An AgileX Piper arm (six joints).
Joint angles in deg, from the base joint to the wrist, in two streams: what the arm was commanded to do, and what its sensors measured. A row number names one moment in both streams.
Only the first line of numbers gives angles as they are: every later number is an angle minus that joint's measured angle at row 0.
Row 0, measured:
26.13 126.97 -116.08 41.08 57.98 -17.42
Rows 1 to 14, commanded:
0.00 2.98 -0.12 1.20 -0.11 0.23
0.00 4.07 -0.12 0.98 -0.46 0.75
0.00 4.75 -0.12 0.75 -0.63 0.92
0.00 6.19 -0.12 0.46 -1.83 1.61
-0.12 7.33 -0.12 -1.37 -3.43 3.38
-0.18 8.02 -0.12 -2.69 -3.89 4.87
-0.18 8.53 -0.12 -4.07 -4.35 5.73
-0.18 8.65 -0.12 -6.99 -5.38 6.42
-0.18 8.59 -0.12 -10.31 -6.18 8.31
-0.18 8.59 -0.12 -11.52 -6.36 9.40
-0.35 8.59 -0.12 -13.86 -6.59 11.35
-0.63 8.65 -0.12 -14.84 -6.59 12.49
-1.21 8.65 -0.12 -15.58 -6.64 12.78
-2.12 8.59 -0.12 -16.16 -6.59 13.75
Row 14, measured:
-1.26 8.53 0.00 -15.47 -6.30 12.72
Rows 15 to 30, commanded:
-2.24 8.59 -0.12 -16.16 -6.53 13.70
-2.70 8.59 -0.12 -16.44 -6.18 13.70
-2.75 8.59 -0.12 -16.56 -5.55 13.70
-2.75 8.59 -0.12 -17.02 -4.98 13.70
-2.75 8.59 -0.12 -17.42 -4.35 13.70
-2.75 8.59 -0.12 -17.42 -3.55 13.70
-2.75 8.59 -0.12 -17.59 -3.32 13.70
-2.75 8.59 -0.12 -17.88 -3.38 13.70
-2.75 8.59 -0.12 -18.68 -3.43 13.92
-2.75 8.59 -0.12 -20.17 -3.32 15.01
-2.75 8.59 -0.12 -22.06 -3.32 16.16
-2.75 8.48 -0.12 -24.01 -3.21 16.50
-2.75 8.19 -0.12 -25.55 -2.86 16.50
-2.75 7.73 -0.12 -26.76 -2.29 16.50
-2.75 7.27 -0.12 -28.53 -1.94 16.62
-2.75 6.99 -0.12 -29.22 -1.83 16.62
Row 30, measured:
-2.58 8.36 0.00 -27.84 -2.57 16.50
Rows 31 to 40, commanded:
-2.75 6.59 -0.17 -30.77 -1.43 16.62
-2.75 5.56 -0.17 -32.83 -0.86 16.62
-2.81 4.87 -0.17 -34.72 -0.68 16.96
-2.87 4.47 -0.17 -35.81 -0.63 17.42
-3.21 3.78 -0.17 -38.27 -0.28 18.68
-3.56 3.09 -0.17 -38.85 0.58 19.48
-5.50 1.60 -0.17 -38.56 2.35 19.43
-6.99 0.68 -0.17 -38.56 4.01 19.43
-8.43 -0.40 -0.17 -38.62 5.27 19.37
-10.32 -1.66 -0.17 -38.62 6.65 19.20
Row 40, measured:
-8.08 0.46 0.00 -37.99 4.36 18.68
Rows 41 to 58, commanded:
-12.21 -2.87 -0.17 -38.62 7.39 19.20
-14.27 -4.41 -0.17 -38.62 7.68 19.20
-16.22 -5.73 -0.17 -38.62 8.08 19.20
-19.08 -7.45 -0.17 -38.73 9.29 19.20
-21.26 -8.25 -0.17 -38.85 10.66 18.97
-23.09 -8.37 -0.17 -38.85 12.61 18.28
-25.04 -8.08 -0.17 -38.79 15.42 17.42
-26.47 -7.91 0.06 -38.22 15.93 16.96
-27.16 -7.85 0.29 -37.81 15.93 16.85
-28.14 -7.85 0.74 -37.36 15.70 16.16
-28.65 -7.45 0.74 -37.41 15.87 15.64
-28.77 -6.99 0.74 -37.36 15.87 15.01
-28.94 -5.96 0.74 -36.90 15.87 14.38
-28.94 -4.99 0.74 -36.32 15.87 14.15
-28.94 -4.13 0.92 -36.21 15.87 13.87
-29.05 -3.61 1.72 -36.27 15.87 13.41
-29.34 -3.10 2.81 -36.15 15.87 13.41
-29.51 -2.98 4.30 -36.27 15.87 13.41
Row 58, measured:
-28.94 -3.38 2.35 -36.38 11.69 14.38
